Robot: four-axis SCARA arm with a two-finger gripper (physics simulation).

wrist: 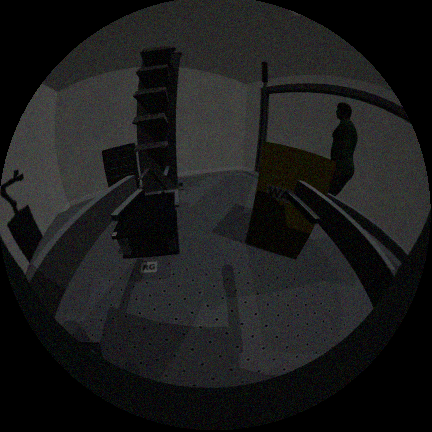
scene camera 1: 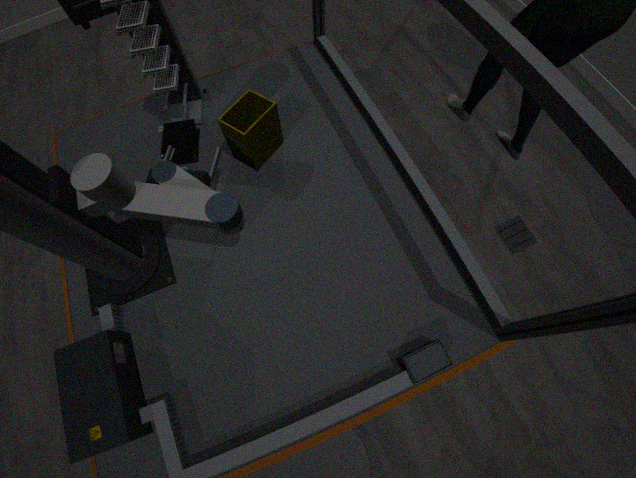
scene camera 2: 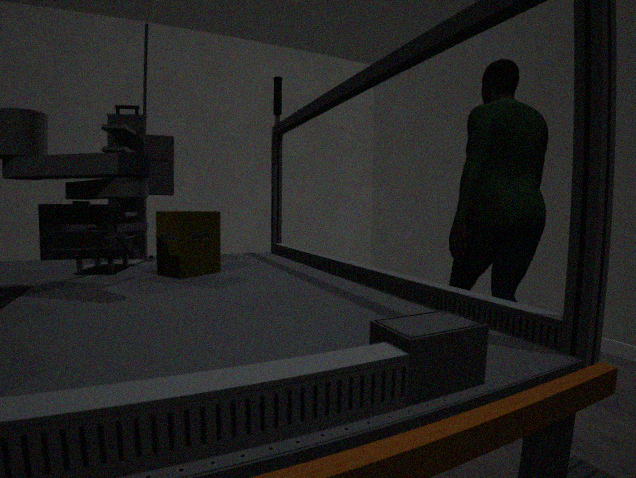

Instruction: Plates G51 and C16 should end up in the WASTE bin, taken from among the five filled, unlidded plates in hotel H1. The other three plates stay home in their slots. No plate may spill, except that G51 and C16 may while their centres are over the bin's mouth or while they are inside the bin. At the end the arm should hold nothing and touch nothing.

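Hotel H1 is a tall dark tower at the back left. Several pale gridded plates, such as the lowest one, sit on its shelves in scene camera 1; one is cut by the frame's top edge. Their labels cannot be read, so G51 and C16 cannot be told apart. The yellow WASTE bin stands right of the hotel; its inside is too dark to read. My gripper is open and empty, its fingers pointing toward the back between the hotel side and the bin.
A black box-like stand is near my left finger, in front of the hotel, by an RG label. A fence runs along the right; a person stands beyond it. A grey box sits at the front right.
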